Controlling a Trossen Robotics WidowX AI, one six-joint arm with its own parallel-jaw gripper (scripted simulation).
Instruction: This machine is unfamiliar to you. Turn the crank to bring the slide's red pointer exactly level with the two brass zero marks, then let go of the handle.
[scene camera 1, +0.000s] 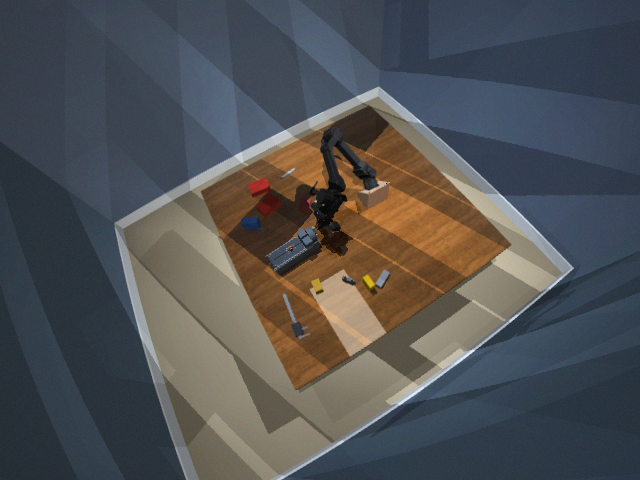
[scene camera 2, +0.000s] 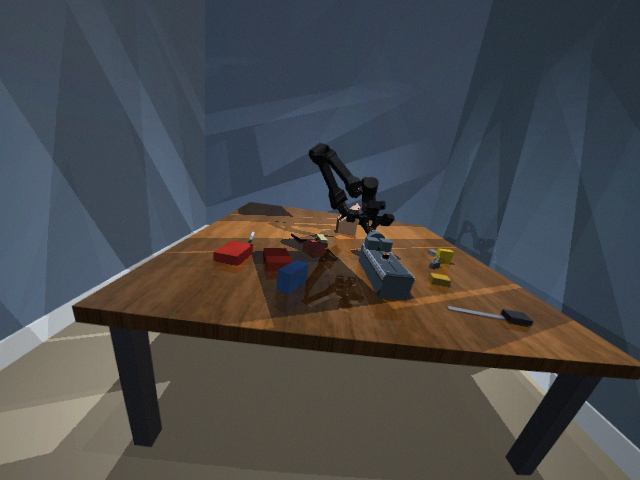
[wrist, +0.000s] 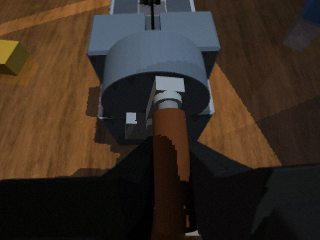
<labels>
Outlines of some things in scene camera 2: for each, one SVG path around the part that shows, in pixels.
My gripper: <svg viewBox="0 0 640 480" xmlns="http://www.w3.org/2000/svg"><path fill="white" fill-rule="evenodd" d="M346 216L347 222L354 222L355 218L359 219L358 224L362 226L367 235L370 233L369 220L373 221L371 227L374 230L380 224L382 226L390 226L395 220L393 214L384 213L383 216L377 216L379 210L386 208L386 201L365 200L362 203L362 214L359 214L359 210L350 209Z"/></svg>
A blue block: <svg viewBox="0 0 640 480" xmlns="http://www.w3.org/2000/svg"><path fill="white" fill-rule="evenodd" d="M308 263L296 260L278 269L276 290L289 295L306 283Z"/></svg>
</labels>
